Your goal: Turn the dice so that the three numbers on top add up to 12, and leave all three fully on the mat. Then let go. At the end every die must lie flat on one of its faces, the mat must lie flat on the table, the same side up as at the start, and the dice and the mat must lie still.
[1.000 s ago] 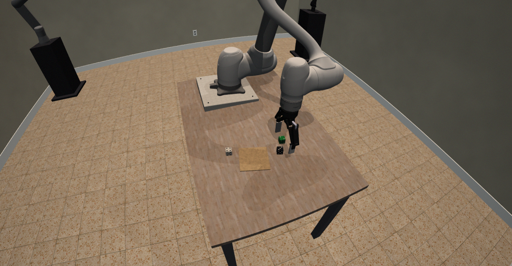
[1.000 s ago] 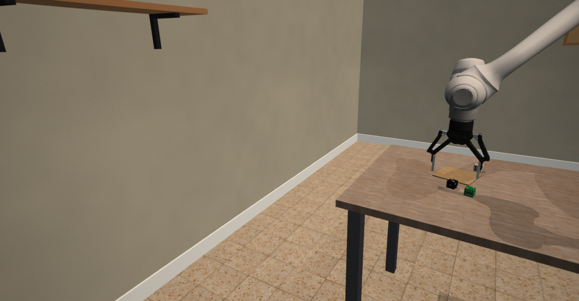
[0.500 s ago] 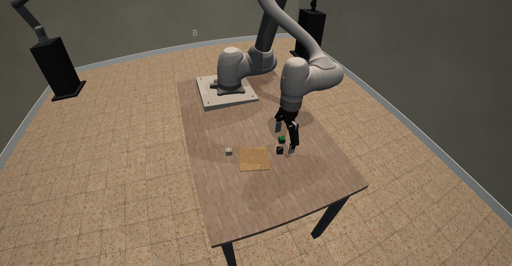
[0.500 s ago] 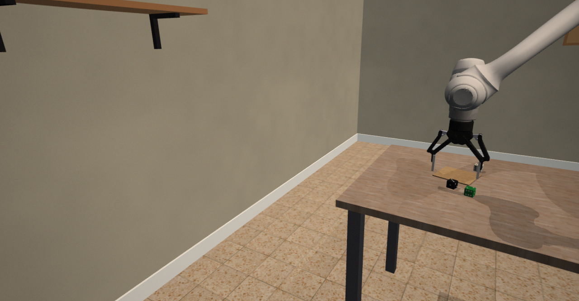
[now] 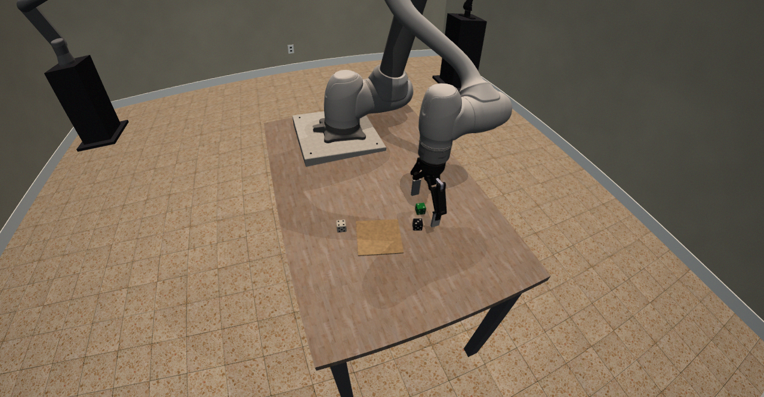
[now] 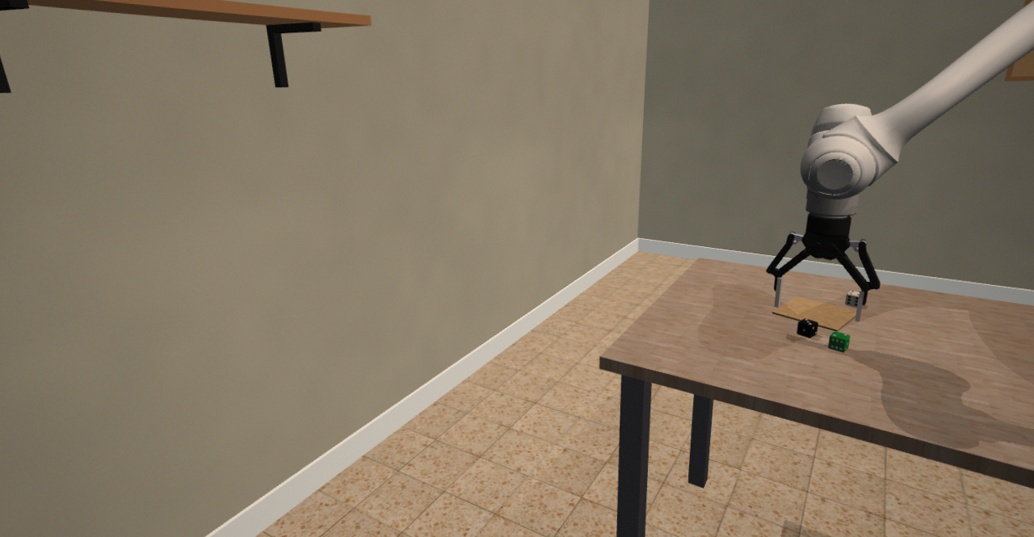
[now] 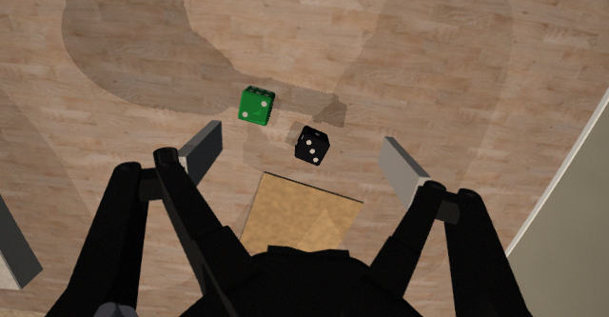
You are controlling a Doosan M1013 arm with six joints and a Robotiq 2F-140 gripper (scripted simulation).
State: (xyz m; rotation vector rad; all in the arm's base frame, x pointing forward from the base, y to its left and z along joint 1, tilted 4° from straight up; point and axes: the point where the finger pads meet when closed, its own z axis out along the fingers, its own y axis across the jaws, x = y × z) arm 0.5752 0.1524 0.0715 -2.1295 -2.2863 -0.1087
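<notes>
The green die lies 50 mm behind my hand, 10 mm to the left of it and 60 mm below it. Also, from my hand: white die (40 mm behind, 270 mm to the right, 60 mm below); black die (10 mm ahead, 20 mm to the right, 60 mm below); tan mat (20 mm ahead, 160 mm to the right, 70 mm below).
</notes>
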